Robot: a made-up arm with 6 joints.
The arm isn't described. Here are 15 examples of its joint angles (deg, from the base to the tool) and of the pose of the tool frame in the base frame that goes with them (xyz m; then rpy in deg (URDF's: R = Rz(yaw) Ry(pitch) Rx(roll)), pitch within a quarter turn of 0, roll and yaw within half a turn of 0).
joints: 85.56 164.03 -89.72 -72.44 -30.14 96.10
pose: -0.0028 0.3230 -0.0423 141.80 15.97 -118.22
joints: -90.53 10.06 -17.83 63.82 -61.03 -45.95
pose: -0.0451 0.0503 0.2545 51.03 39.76 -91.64
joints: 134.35 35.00 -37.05 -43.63 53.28 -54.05
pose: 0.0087 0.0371 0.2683 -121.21 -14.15 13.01
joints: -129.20 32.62 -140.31 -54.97 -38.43 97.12
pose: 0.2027 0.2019 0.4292 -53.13 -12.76 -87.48
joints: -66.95 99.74 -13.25 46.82 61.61 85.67
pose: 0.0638 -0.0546 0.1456 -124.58 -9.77 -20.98
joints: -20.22 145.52 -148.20 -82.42 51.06 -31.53
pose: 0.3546 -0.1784 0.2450 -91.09 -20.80 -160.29
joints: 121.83 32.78 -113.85 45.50 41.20 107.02
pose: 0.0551 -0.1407 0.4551 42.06 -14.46 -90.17
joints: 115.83 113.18 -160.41 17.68 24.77 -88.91
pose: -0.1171 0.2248 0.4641 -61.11 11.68 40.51
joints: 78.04 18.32 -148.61 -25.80 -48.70 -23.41
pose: -0.0976 -0.3693 0.3080 91.41 -48.56 -32.11
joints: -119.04 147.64 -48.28 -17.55 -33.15 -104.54
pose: -0.1073 -0.2130 -0.0013 -151.50 -5.71 -178.79
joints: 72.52 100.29 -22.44 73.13 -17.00 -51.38
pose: 0.0609 0.1393 0.1328 -173.19 26.48 -130.11
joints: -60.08 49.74 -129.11 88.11 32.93 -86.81
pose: -0.0307 0.1168 0.5065 -32.81 7.37 -59.29
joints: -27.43 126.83 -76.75 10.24 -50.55 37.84
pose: 0.2964 -0.1628 0.1780 83.00 44.71 49.71
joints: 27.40 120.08 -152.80 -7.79 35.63 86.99
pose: 0.2804 0.1402 0.3980 87.64 9.16 112.49
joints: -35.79 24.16 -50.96 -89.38 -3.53 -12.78
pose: -0.0164 0.0162 0.3539 -57.41 -12.16 -129.31
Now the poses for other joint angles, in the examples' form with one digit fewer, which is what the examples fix.
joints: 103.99 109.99 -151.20 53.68 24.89 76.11
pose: -0.080 0.239 0.461 58.6 -22.3 -130.2
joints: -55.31 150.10 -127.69 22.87 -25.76 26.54
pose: 0.232 -0.353 0.168 81.4 41.2 19.2
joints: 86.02 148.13 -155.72 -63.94 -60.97 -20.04
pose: -0.019 0.383 0.277 -59.9 -16.5 50.3
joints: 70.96 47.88 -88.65 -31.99 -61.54 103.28
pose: -0.040 -0.033 0.469 -16.4 26.1 150.6
